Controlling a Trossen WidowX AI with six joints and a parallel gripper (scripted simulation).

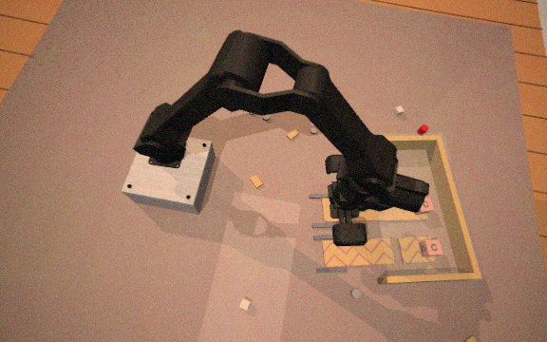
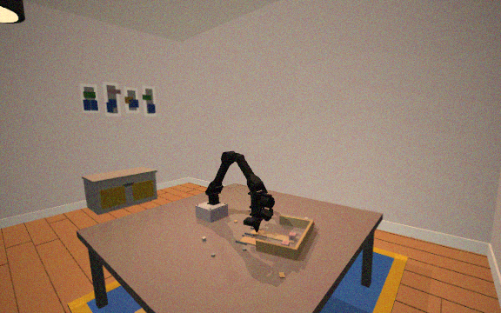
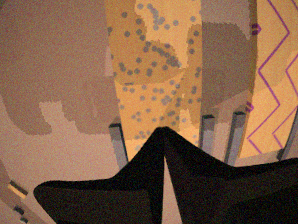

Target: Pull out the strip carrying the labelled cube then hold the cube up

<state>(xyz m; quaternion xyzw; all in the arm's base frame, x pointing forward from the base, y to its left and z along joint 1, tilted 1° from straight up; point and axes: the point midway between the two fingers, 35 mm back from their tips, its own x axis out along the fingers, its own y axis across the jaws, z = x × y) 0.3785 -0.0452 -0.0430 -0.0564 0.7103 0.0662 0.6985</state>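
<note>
Now: gripper tip 90 mm short of the dotted strip and 20 mm to the right of it. Round my gripper tip: red cylinder (210 mm ahead, 240 mm to the left).
</note>
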